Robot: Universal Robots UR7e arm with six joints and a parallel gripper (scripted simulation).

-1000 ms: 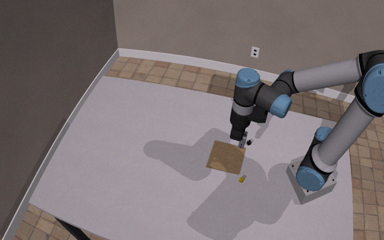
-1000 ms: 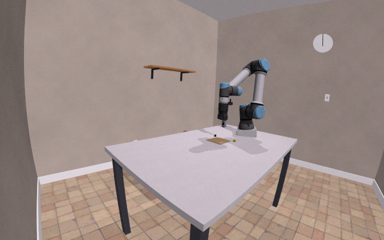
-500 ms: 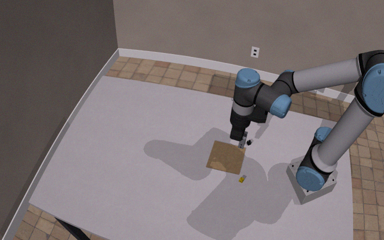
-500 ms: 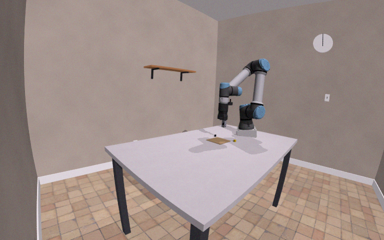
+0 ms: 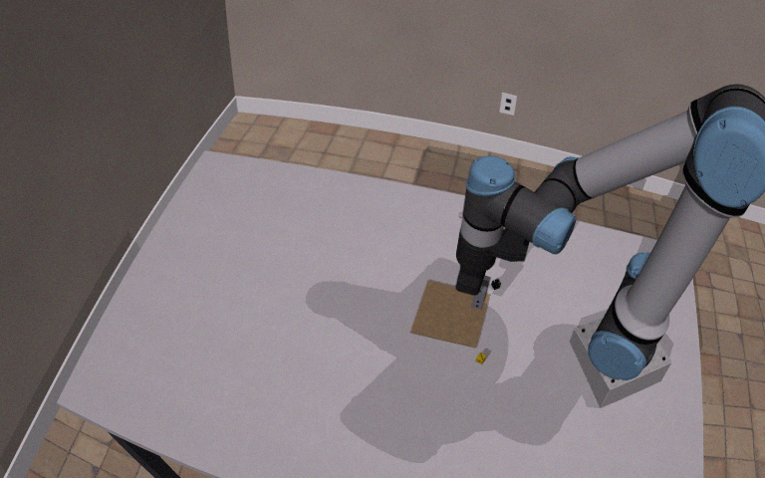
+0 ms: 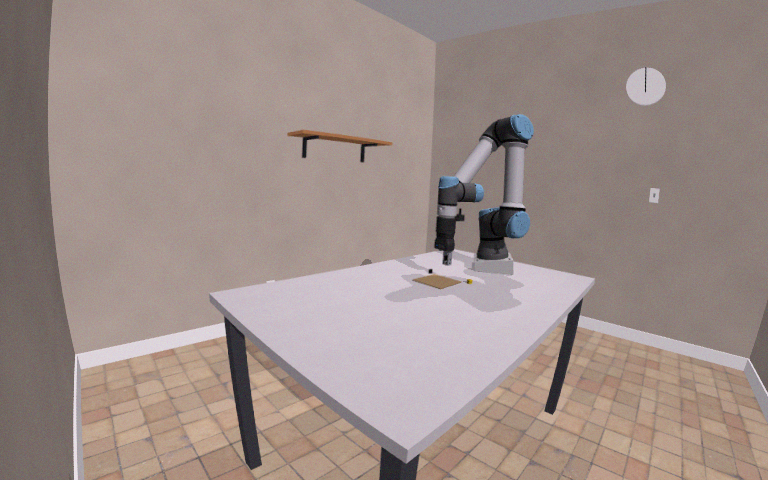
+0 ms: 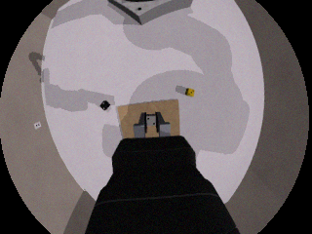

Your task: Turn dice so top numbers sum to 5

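Right now the mat is 50 mm ahead of my hand and 80 mm below it. The rest, counted from my hand: black die (30 mm behind, 100 mm to the right, 70 mm below); then white die (10 mm below); then yellow die (40 mm behind, 90 mm to the left, 70 mm below).
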